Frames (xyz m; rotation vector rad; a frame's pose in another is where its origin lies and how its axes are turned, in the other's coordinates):
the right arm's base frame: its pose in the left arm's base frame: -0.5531 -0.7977 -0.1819 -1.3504 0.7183 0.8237
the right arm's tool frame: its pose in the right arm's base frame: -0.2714 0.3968 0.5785 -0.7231 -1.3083 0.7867
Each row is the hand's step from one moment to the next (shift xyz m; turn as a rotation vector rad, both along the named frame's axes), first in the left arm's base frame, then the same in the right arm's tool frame.
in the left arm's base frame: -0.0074 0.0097 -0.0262 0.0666 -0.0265 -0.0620
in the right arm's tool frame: 0.0228 0.0036 -0.0173 -0.0307 0.0071 -0.0894
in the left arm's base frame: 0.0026 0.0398 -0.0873 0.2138 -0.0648 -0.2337
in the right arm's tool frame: 0.0622 -0.0075 -0.0727 -0.0707 0.0168 -0.3150
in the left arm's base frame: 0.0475 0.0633 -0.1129 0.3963 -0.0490 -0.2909
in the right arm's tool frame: 0.0579 -0.0412 -0.1182 -0.1565 -0.0696 -0.4634
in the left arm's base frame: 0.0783 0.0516 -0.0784 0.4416 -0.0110 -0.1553
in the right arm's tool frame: 0.0144 -0.0574 -0.1070 -0.2282 -0.1638 -0.3747
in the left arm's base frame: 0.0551 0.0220 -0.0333 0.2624 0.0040 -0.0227
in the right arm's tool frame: -0.0084 -0.0353 -0.0576 -0.1621 -0.1268 -0.1645
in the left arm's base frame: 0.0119 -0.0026 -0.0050 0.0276 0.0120 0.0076
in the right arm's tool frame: -0.0071 -0.0023 -0.0108 -0.0150 -0.0258 -0.0086
